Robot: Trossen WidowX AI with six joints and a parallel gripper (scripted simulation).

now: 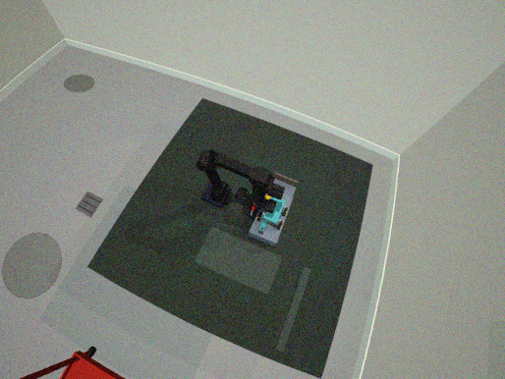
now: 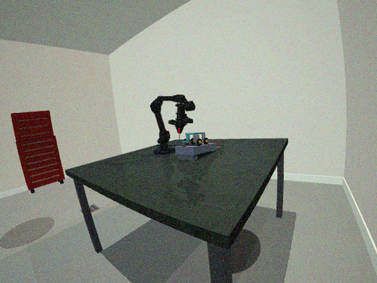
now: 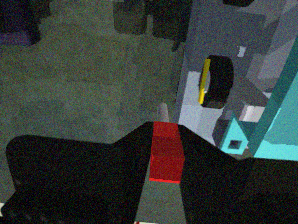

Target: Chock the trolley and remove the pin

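The green tray lies 4 cm behind my gripper tip, 13 cm to the left of it and 17 cm below it. From my gripper tip the other things lie so: red-headed stop pin (right at my gripper tip); then teal trolley (9 cm ahead, 6 cm to the left, 5 cm below); then ramp (9 cm ahead, 6 cm to the left, 11 cm below).
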